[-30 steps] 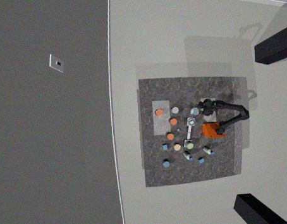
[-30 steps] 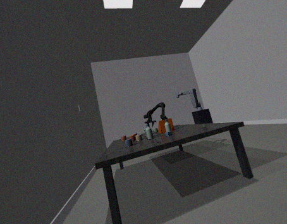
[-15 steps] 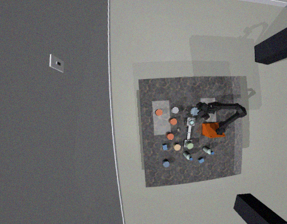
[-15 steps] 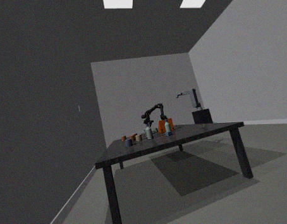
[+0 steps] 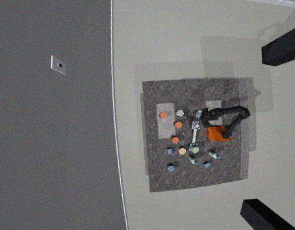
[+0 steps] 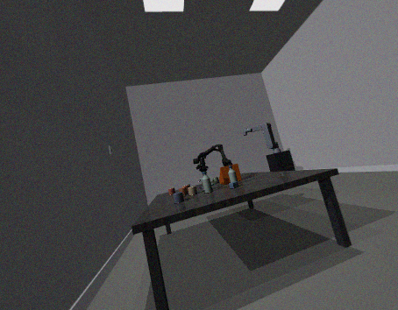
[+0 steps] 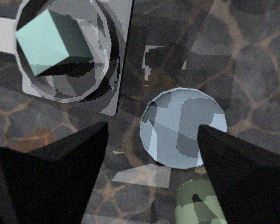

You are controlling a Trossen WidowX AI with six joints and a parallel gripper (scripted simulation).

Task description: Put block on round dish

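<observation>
Right now the pale blue round dish is 30 mm behind my gripper tip, 40 mm to the right of it and 110 mm below it. From my gripper tip the other things lie so: balance beam: 30 mm ahead, 200 mm to the left, 80 mm below; then grey round object: 230 mm ahead, 50 mm to the right, 80 mm below.
</observation>
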